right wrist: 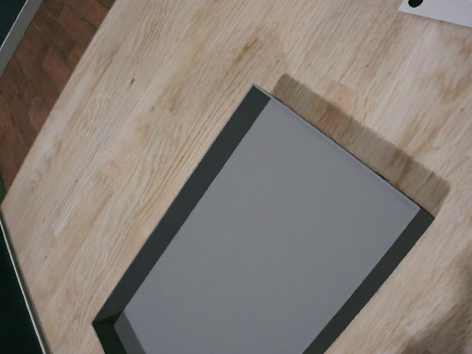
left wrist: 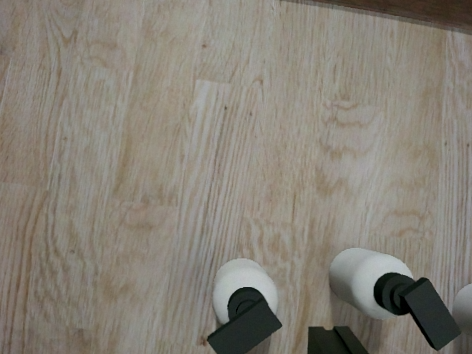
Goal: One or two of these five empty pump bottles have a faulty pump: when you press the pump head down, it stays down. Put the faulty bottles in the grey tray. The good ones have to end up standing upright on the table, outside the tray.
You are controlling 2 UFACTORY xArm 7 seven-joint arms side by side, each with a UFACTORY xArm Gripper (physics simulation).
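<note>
A white pump bottle with a black pump head stands upright at the bottom middle of the left wrist view. A second upright white bottle with a black pump head is to its right. Part of a third white bottle shows at the right edge. How far down the pump heads sit is hard to tell. My left gripper is shut and empty, its tips between the first two bottles in that view. The grey tray is empty where it shows in the right wrist view. My right gripper does not show.
The wooden table lies under everything. A dark brown strip runs along the top right of the left wrist view. A white piece with a black hole is at the top right of the right wrist view; brick floor shows past the table edge.
</note>
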